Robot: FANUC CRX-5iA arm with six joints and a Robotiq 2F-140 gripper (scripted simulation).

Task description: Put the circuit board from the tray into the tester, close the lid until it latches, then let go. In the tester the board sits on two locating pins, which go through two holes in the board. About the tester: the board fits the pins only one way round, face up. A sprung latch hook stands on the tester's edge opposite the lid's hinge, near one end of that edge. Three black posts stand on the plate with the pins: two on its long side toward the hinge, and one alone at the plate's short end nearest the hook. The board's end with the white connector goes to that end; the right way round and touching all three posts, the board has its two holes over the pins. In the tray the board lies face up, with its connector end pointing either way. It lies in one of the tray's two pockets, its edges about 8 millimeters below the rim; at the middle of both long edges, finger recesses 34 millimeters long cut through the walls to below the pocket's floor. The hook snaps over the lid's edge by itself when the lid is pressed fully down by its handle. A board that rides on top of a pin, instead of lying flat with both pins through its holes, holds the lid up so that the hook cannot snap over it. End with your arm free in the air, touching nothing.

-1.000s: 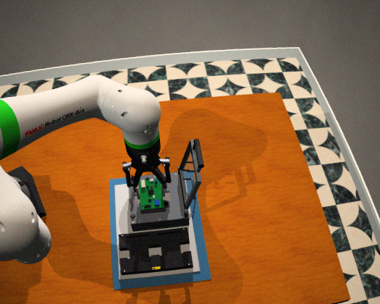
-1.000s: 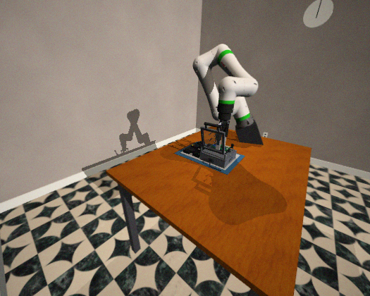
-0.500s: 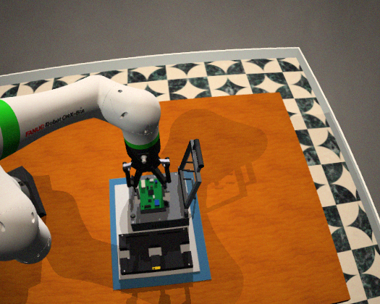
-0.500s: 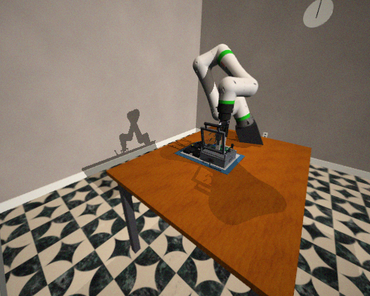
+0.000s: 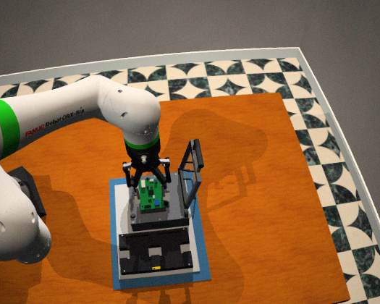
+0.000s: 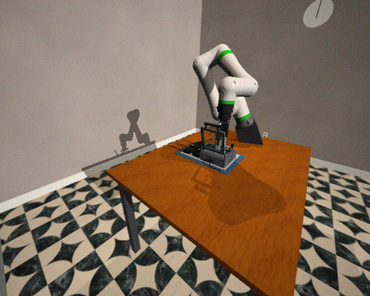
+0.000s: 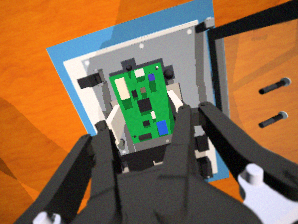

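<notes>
The green circuit board lies 2 cm below my hand. From my hand the other things lie so: tester lid (13 cm ahead, 8 cm above); latch hook (6 cm behind, 6 cm to the left, 2 cm below).
</notes>
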